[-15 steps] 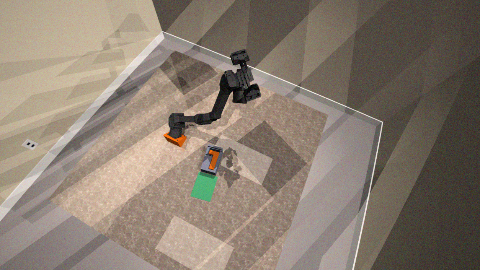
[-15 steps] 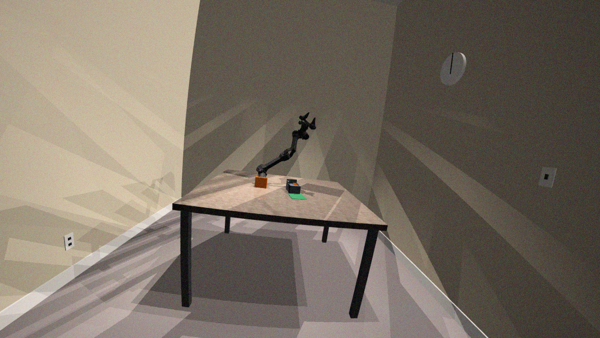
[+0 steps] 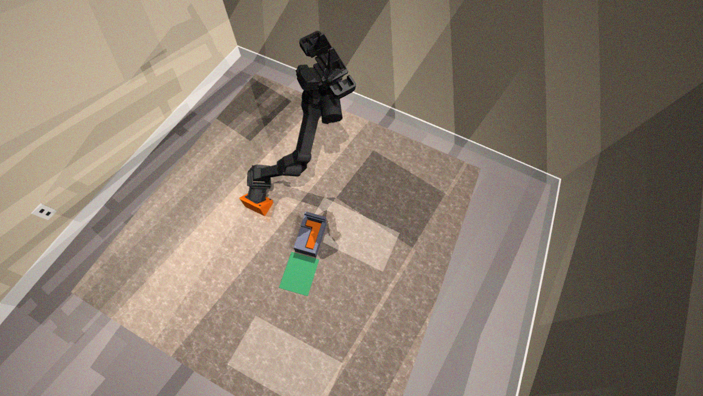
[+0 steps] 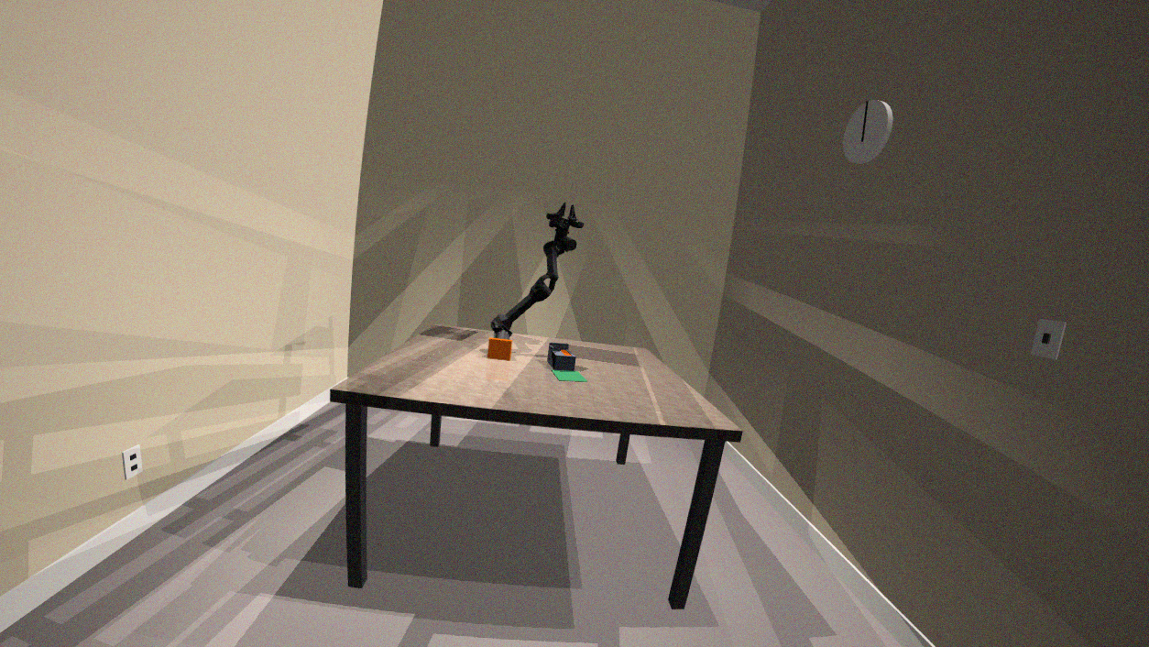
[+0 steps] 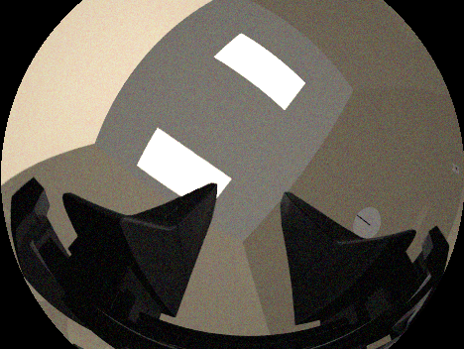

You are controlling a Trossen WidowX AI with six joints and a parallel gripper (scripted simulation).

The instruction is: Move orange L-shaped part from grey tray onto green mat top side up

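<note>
Now: gripper tip 60 mm short of the orange L-shaped part, 230 mm to the left of it and 700 mm above it. Also, from my gripper tip: green mat: 100 mm ahead, 400 mm to the right, 760 mm below.
</note>
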